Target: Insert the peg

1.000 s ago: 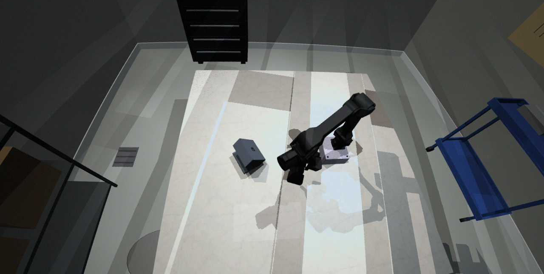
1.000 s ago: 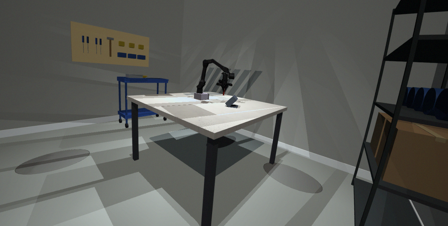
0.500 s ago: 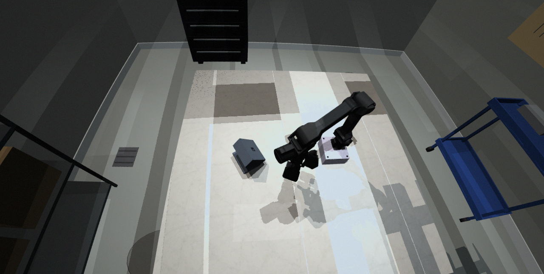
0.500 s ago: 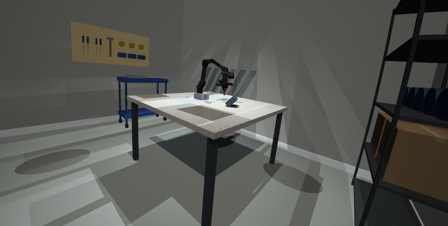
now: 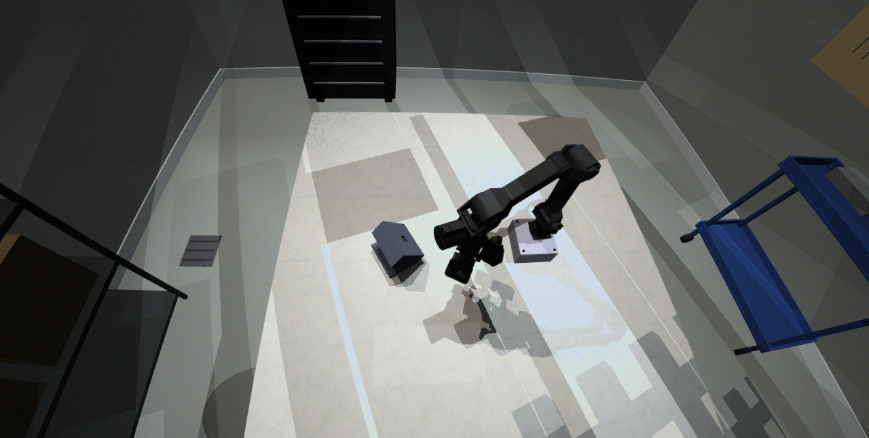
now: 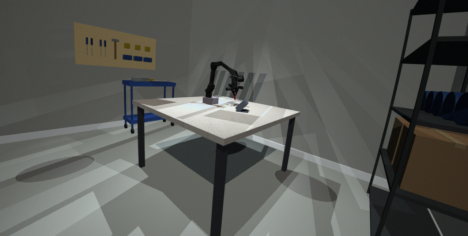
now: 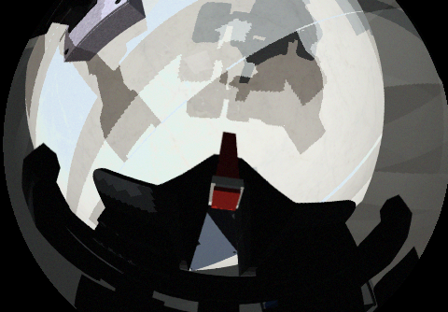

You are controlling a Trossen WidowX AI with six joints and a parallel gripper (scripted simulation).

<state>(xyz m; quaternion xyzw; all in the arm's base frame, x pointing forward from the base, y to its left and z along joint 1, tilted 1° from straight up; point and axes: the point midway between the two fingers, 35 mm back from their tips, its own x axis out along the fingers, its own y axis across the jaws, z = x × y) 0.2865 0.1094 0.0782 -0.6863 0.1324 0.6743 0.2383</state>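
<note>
Now: the sloped panel 17 cm ahead of my gripper tip, 11 cm to the right of it and 6 cm below it. Also, from my gripper tip: red peg: 2 cm above.
</note>
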